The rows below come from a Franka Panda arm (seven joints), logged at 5 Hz.
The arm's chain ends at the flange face. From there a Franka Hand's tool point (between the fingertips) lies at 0.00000 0.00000 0.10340 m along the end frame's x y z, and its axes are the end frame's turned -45 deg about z.
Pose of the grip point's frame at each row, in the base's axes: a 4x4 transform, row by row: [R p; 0 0 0 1], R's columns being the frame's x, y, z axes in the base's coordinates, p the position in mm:
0.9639 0.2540 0.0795 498.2; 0.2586 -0.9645 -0.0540 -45.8; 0.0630 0.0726 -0.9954 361.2; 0 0 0 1
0.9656 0.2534 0.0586 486.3; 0.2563 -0.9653 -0.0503 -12.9; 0.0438 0.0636 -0.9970 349.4; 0 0 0 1
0.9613 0.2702 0.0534 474.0; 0.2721 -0.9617 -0.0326 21.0; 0.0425 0.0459 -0.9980 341.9; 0 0 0 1
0.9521 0.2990 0.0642 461.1; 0.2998 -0.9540 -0.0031 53.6; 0.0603 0.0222 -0.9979 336.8; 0 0 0 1
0.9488 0.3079 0.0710 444.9; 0.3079 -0.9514 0.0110 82.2; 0.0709 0.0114 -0.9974 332.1; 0 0 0 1
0.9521 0.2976 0.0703 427.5; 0.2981 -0.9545 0.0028 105.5; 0.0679 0.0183 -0.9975 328.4; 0 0 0 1
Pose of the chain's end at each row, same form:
0.8612 -0.5020 0.0795 490.0; -0.4991 -0.8649 -0.0540 -40.2; 0.0959 0.0068 -0.9954 464.1; 0 0 0 1
0.8620 -0.5036 0.0586 480.2; -0.5013 -0.8638 -0.0503 -7.7; 0.0759 0.0140 -0.9970 452.5; 0 0 0 1
0.8708 -0.4887 0.0534 468.5; -0.4876 -0.8724 -0.0326 24.4; 0.0625 0.0024 -0.9980 445.1; 0 0 0 1
0.8847 -0.4618 0.0642 454.5; -0.4626 -0.8866 -0.0031 53.9; 0.0583 -0.0269 -0.9979 440.0; 0 0 0 1
0.8886 -0.4532 0.0710 437.6; -0.4550 -0.8905 0.0110 81.1; 0.0582 -0.0421 -0.9974 435.2; 0 0 0 1
0.8837 -0.4628 0.0703 420.2; -0.4641 -0.8857 0.0028 105.2; 0.0610 -0.0351 -0.9975 431.5; 0 0 0 1

